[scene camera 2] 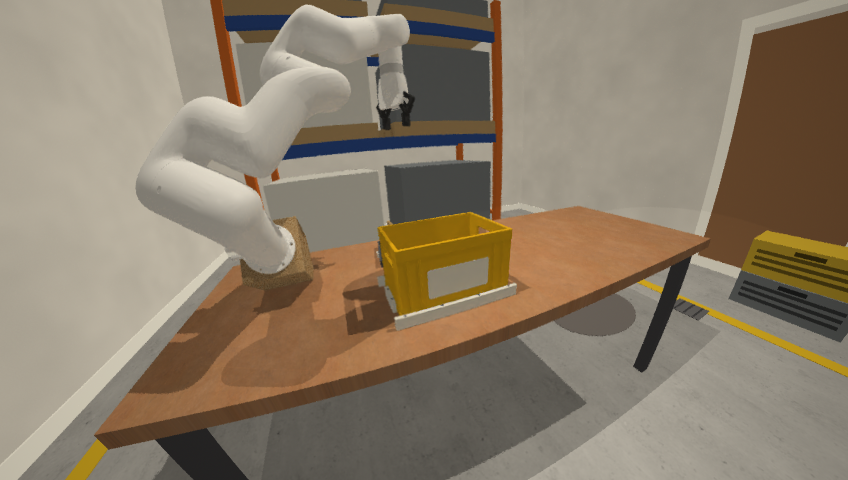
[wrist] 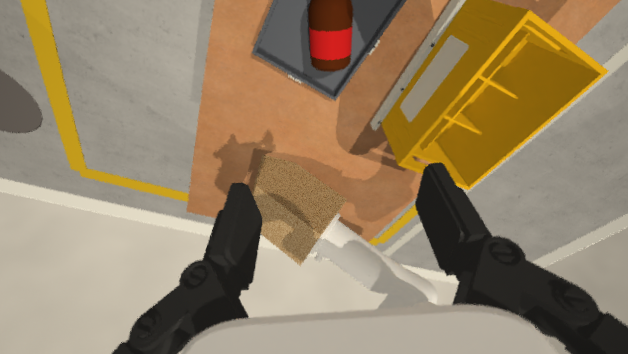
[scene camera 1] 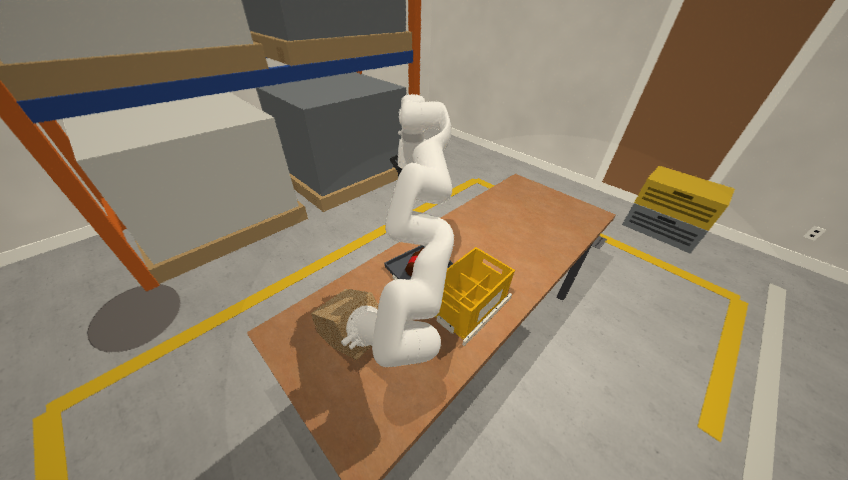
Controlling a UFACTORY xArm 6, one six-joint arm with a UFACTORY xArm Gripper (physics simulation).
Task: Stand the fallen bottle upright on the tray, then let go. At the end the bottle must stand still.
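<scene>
There's a yellow crate that you'd see in scene camera 2 (430,262), and the wrist view and scene camera 1 show it too. On that crate, (wrist: 491,82) and (scene camera 1: 480,285) are the same spot.
</scene>
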